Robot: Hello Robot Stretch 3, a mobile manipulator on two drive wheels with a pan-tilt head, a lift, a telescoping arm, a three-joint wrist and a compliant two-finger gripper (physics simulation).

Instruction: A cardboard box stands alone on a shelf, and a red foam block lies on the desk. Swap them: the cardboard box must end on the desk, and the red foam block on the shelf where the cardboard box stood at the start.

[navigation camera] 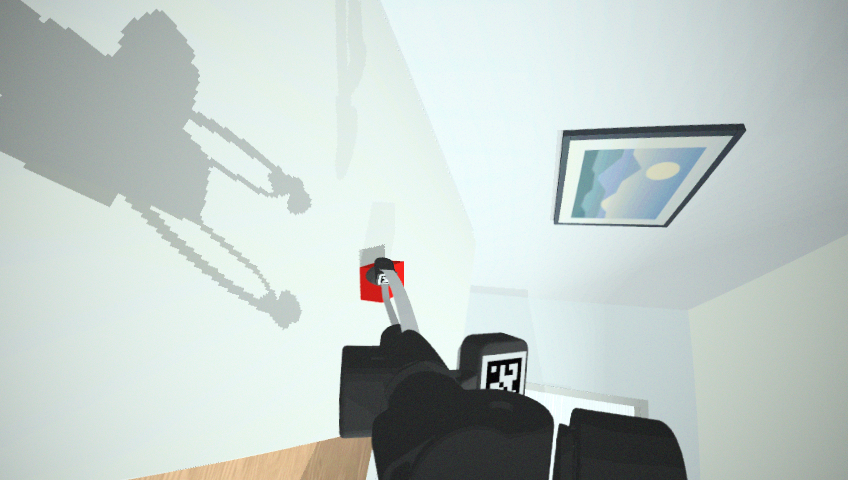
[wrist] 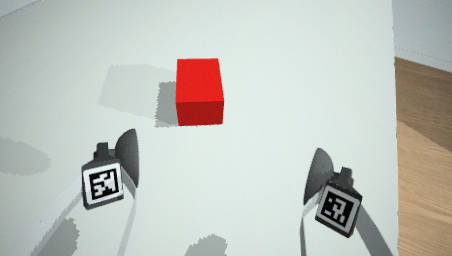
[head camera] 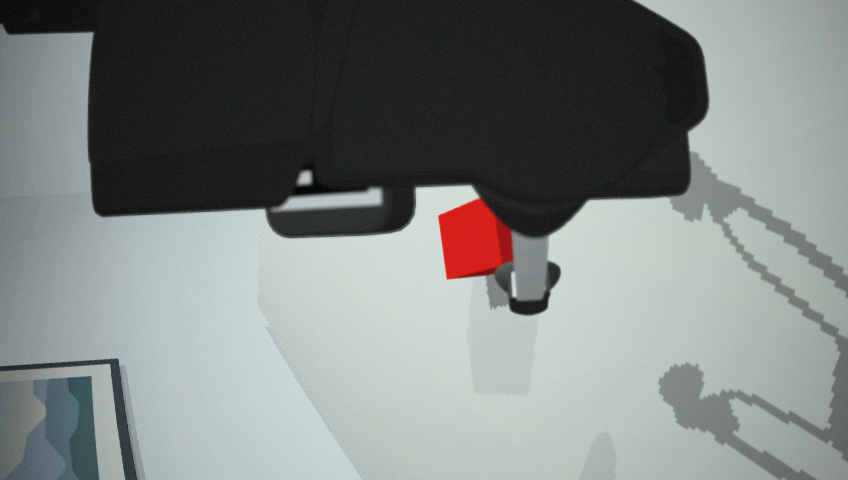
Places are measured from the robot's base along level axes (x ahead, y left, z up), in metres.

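Pixels of known places: gripper, fingertip midpoint: (navigation camera: 376, 322) (wrist: 224, 158).
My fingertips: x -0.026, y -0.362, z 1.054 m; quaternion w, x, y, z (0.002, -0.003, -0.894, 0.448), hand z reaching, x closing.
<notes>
Behind a point stands the place of what it marks.
The red foam block (head camera: 473, 240) @(y -0.513, x 0.019, z 0.995 m) (navigation camera: 368, 291) @(y -0.480, x -0.002, z 0.967 m) (wrist: 199, 82) @(y -0.514, x 0.016, z 0.995 m) lies on the pale desk (head camera: 357, 297) @(y -0.884, x 0.103, z 0.950 m) (navigation camera: 267, 386) @(y -0.285, x -0.110, z 0.950 m) (wrist: 270, 60) @(y -0.646, x -0.094, z 0.950 m). In the wrist view it is beyond the fingertips, left of the middle between them. My gripper (wrist: 224, 158) @(y -0.362, x -0.026, z 1.054 m) is open, its two fingers wide apart with no object between them. In the head view a fingertip shows beside the block's lower right edge, and the wrist covers part of the block. In the navigation view a fingertip overlaps the block. The cardboard box and the shelf do not show in these views.
A framed picture (head camera: 65, 416) @(y -1.197, x 0.320, z 1.430 m) (navigation camera: 630, 178) @(y -1.069, x 0.364, z 1.530 m) hangs on the wall beyond the desk. A window with a blind (navigation camera: 589, 413) is partly hidden behind the wrist. Wooden floor (navigation camera: 336, 460) @(y -1.779, x -1.416, z 0.000 m) (wrist: 425, 160) @(y -1.155, x -1.292, z 0.000 m) lies past the desk's edge, on the right in the wrist view. Arm shadows fall across the desk.
</notes>
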